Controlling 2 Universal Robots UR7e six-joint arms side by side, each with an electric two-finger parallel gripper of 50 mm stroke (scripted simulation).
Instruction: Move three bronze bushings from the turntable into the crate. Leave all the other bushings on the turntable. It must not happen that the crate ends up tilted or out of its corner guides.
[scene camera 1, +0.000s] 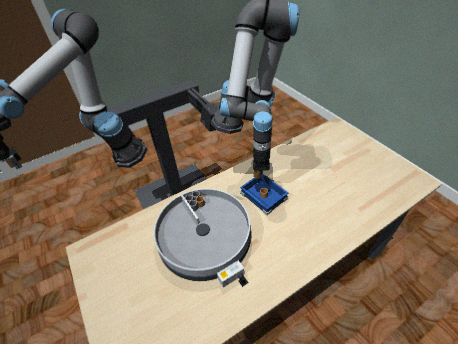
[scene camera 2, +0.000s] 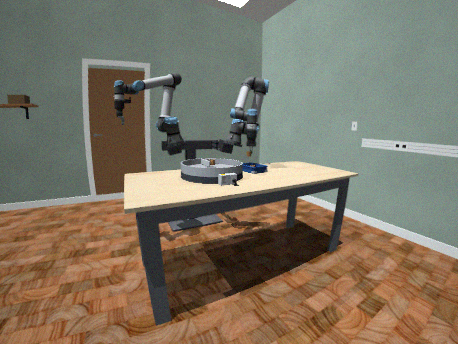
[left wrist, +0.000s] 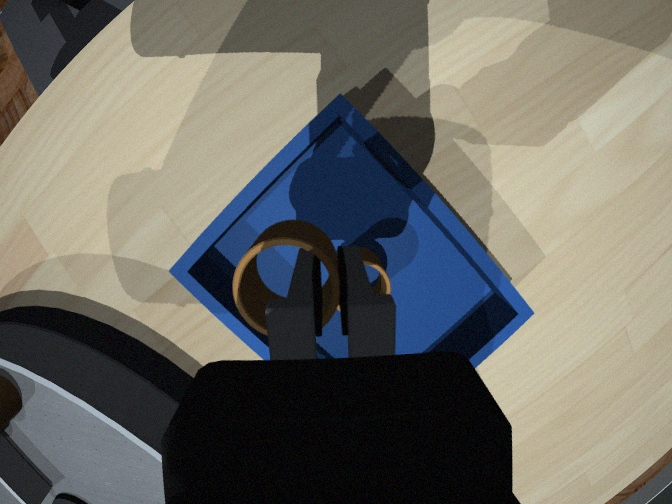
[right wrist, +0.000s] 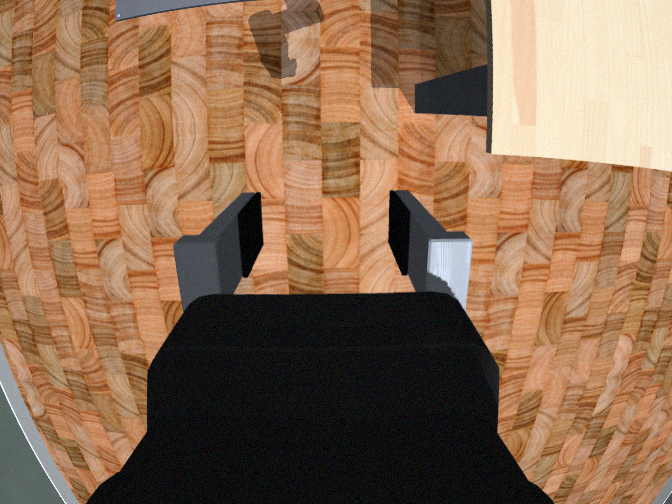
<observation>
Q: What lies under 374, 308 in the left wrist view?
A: My left gripper.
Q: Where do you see my right gripper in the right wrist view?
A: At 325, 217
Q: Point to a blue crate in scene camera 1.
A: At 251, 189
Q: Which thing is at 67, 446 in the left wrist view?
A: A turntable.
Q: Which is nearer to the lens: the bronze bushing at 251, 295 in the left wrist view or the blue crate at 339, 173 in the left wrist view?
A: The bronze bushing.
</observation>
